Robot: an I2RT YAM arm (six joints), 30 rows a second.
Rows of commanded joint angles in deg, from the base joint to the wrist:
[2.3, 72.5, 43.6, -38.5, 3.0, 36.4]
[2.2, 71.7, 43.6, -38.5, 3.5, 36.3]
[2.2, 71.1, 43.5, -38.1, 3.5, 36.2]
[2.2, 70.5, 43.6, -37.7, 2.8, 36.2]
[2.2, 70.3, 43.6, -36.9, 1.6, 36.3]
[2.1, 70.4, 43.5, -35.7, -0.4, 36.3]
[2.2, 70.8, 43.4, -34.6, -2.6, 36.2]
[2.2, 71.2, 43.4, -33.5, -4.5, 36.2]
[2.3, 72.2, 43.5, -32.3, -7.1, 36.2]
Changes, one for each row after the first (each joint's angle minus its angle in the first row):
[-0.1, -0.8, 0.0, 0.0, 0.5, -0.1]
[-0.1, -1.4, -0.1, 0.4, 0.5, -0.2]
[-0.1, -2.0, 0.0, 0.8, -0.2, -0.2]
[-0.1, -2.2, 0.0, 1.6, -1.4, -0.1]
[-0.2, -2.1, -0.1, 2.8, -3.4, -0.1]
[-0.1, -1.7, -0.2, 3.9, -5.6, -0.2]
[-0.1, -1.3, -0.2, 5.0, -7.5, -0.2]
[0.0, -0.3, -0.1, 6.2, -10.1, -0.2]

